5 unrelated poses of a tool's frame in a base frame.
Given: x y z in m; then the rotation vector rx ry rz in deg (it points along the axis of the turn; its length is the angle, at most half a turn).
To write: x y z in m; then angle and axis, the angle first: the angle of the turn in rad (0 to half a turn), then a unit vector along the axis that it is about. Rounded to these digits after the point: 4 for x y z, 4 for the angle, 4 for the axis.
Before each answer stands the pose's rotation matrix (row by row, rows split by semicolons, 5 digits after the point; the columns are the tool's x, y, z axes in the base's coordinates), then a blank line. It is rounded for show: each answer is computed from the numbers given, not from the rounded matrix.
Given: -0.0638 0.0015 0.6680 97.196 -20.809 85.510
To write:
0.25325 -0.68631 0.68179; 0.29630 -0.61587 -0.73001; 0.92091 0.38688 0.04739

-0.0638 0.0015 0.6680 2.2884 0.7413 -0.1587 0.6522
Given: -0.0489 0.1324 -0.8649 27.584 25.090 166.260
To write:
-0.93392 -0.11555 0.33829; 0.21023 -0.94291 0.25832; 0.28913 0.31237 0.90489

-0.0489 0.1324 -0.8649 2.9739 0.1619 0.1473 0.9758
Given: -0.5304 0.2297 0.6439 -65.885 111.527 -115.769
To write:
-0.70723 -0.41266 0.57405; -0.55826 -0.17225 -0.81159; 0.43380 -0.89445 -0.10855

-0.5304 0.2297 0.6439 3.0321 -0.3792 0.6420 -0.6664
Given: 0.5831 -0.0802 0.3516 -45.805 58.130 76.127
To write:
-0.04056 -0.99064 0.13035; 0.38665 0.10473 0.91626; -0.92134 0.08756 0.37878

0.5831 -0.0802 0.3516 1.8531 -0.4314 0.5475 0.7170
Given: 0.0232 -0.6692 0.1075 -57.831 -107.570 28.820
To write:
-0.24480 0.43738 -0.86531; 0.81141 0.58095 0.06410; 0.53074 -0.68644 -0.49711

0.0232 -0.6692 0.1075 2.1901 -0.4609 -0.8572 0.2297
